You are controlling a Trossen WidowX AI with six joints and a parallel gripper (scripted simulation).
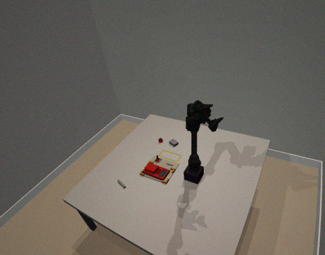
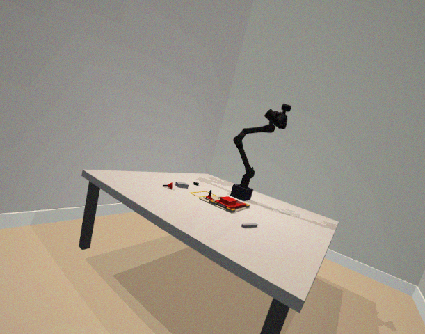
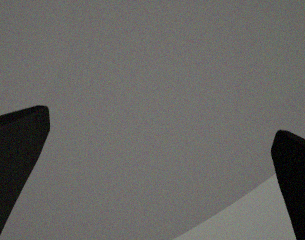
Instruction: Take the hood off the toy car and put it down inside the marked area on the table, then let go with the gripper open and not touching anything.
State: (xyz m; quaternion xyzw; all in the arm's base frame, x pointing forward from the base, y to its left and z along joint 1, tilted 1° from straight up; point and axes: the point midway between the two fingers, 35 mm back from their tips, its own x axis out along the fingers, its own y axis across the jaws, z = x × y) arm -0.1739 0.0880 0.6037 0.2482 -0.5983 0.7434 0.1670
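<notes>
The hood is 66 cm below my gripper tip, 55 cm ahead of it and 3 cm to the left of it. From my gripper tip the other things lie so: grey bar (70 cm below, 68 cm ahead, 27 cm to the left).
</notes>
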